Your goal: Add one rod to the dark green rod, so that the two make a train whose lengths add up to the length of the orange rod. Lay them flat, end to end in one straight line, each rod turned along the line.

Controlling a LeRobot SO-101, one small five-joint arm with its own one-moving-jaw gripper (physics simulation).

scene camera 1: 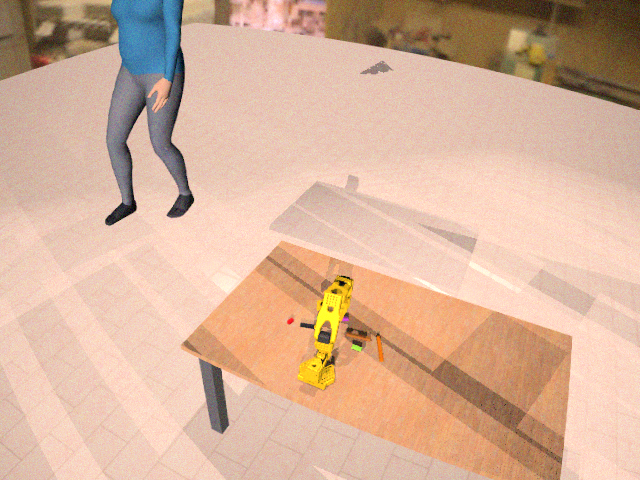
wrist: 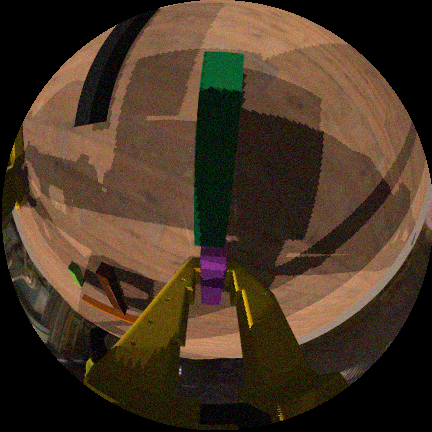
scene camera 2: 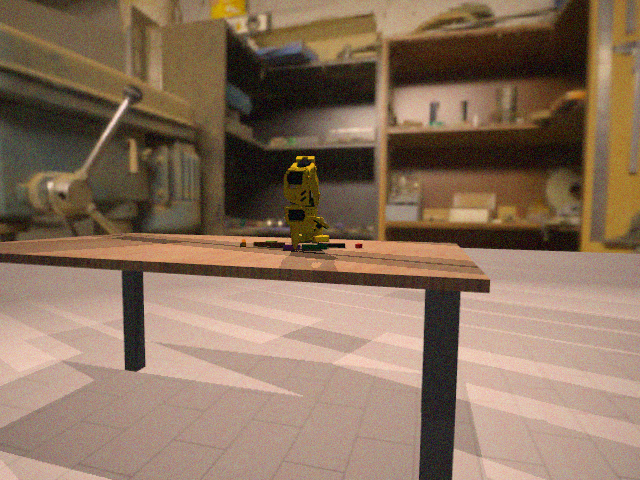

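Pixels of known places: end effector, tool point: (scene camera 1: 340,319) (wrist: 201,267) (scene camera 2: 294,246); arm's base, origin of the base link: (scene camera 1: 319,370) (scene camera 2: 309,241).
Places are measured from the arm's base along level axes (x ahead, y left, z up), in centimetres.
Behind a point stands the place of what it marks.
The dark green rod (wrist: 216,160) (scene camera 2: 314,247) {x 21.3, y 7.8, z 0.4 cm} lies flat on the table and points straight away from the jaws in the wrist view. A purple rod (wrist: 213,272) {x 22.9, y 3.8, z 1.0 cm} (scene camera 2: 290,248) {x 23.9, y 2.7, z 0.2 cm} (scene camera 1: 345,319) {x 23.3, y 1.7, z 0.6 cm} lies between the jaw tips, in line with the dark green rod, its far end at the green rod's near end; they appear to touch. My gripper (wrist: 212,280) {x 22.6, y 3.2, z 0.5 cm} is shut on the purple rod, low at the table. The orange rod (scene camera 1: 380,347) {x 16.5, y -13.2, z 1.0 cm} (wrist: 110,309) {x 17.0, y -12.2, z 0.4 cm} (scene camera 2: 243,242) {x 21.0, y -10.9, z 1.0 cm} lies apart from them. In scene camera 1 the arm hides the dark green rod.
A black rod (wrist: 107,70) (scene camera 1: 307,325) {x 14.5, y 11.3, z 0.9 cm} lies left of the green rod in the wrist view. A brown rod (wrist: 112,287) {x 18.3, y -2.7, z 0.8 cm} (scene camera 1: 357,335) {x 18.0, y -4.7, z 1.0 cm} and a light green rod (wrist: 76,274) {x 13.9, y -5.5, z 0.8 cm} (scene camera 1: 356,347) {x 13.1, y -6.4, z 1.0 cm} lie near the orange rod. A red rod (scene camera 1: 290,320) {x 13.7, y 17.1, z 1.0 cm} (scene camera 2: 358,245) {x 14.8, y 17.3, z 0.7 cm} lies beyond the black one.
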